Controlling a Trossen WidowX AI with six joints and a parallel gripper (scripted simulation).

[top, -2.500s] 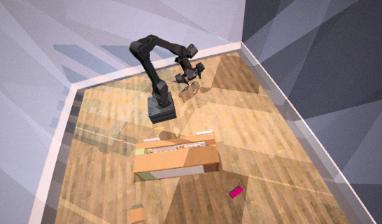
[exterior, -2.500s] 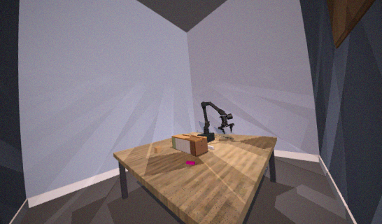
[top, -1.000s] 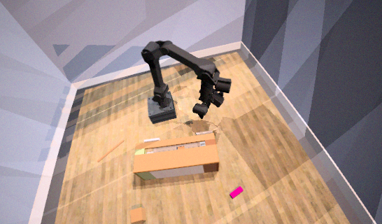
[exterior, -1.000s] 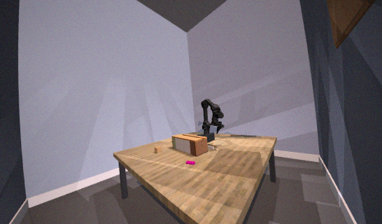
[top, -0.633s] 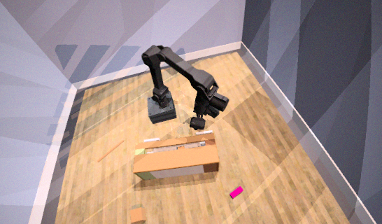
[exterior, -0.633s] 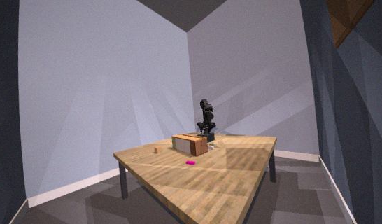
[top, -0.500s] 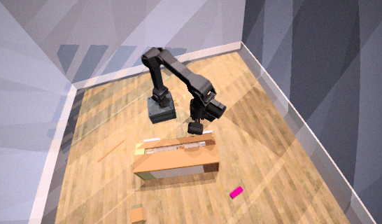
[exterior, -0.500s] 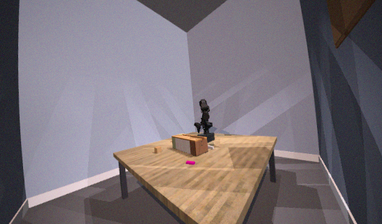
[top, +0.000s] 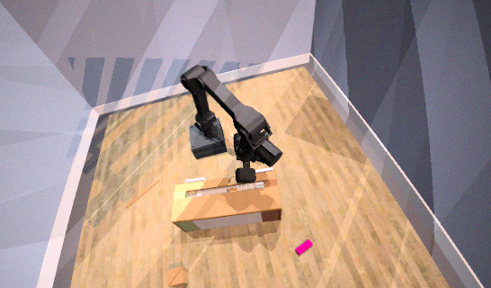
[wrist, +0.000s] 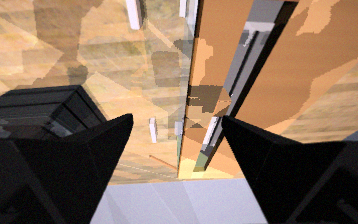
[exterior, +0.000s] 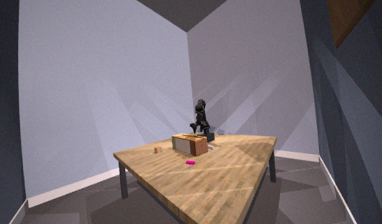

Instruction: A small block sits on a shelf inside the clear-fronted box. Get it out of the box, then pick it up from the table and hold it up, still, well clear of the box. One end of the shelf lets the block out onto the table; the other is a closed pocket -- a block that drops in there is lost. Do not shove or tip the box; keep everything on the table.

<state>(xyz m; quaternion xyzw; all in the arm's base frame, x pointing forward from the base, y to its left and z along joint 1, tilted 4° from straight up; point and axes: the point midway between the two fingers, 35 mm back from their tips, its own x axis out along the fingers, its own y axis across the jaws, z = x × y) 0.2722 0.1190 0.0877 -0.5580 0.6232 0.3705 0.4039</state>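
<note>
My gripper tip is now 90 mm above the tan box, 70 mm to the left of it and 40 mm short of it. Round my gripper tip: thin brown stick: 460 mm to the right, 150 mm below, 80 mm behind.
</note>
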